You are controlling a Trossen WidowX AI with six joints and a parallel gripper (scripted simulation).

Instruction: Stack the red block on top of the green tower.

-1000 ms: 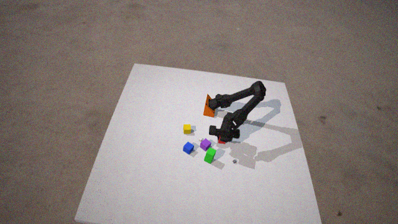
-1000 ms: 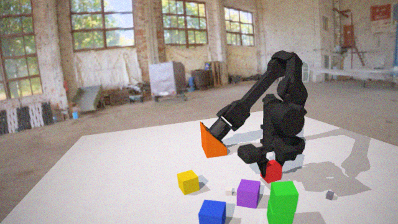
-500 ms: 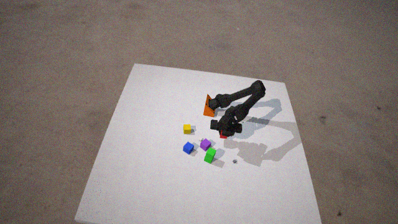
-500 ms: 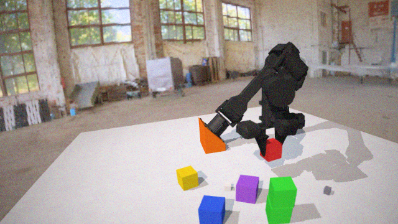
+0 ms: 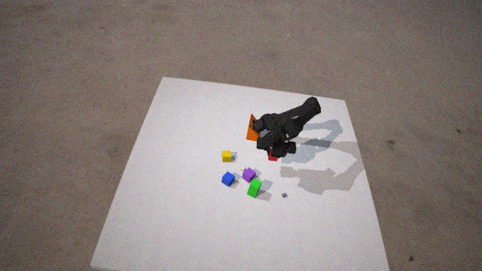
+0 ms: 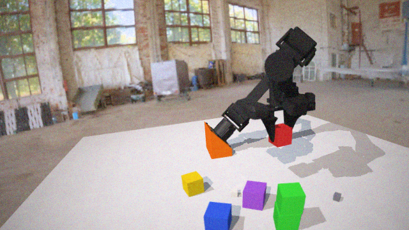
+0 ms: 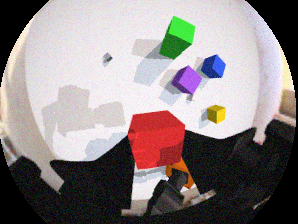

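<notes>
The purple cube lies 11 cm to the right of my gripper tip, 10 cm below it and 5 cm ahead of it. The rest, counted from my gripper tip: tiny grey cube: 15 cm ahead, 11 cm below, 7 cm to the left; red block: 1 cm above; blue cube: 21 cm to the right, 10 cm below, 9 cm ahead.
</notes>
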